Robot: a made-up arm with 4 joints.
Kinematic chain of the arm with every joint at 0, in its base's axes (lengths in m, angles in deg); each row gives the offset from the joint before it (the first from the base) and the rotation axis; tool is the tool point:
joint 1: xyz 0 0 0.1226 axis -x
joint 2: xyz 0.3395 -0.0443 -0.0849 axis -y
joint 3: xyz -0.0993 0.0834 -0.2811 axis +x
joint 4: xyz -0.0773 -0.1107 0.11 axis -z
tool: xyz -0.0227 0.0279 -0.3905
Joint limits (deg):
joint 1: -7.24..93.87
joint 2: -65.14..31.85
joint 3: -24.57..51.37
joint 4: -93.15..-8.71
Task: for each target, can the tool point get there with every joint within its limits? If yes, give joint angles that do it. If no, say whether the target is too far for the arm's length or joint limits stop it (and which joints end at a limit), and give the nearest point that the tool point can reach.
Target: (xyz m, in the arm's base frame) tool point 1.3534 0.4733 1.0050
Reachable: no: too far | nearest point 0.4202 -0.5851 0.3629 | short by 1.550 m
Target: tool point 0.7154 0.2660 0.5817
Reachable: no: joint limits stop it (at a limit: joint 1, joint 2, joint 3, joint 4) | nearest point 0.4202 -0.5851 0.3629 | short by 0.927 m
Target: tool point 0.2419 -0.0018 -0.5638
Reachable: yes | joints 11.83 10.85 37.68 -16.69
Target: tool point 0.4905 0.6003 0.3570
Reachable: no: joint limits stop it (at a limit: joint 1, joint 2, joint 3, joint 4) | nearest point -0.2212 0.2178 0.0286 | short by 0.872 m
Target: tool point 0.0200 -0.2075 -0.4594
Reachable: yes | joints 19.83 -11.09 16.45 -67.91
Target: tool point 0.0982 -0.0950 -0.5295
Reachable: yes | joints 11.05 -2.89 21.16 -60.03
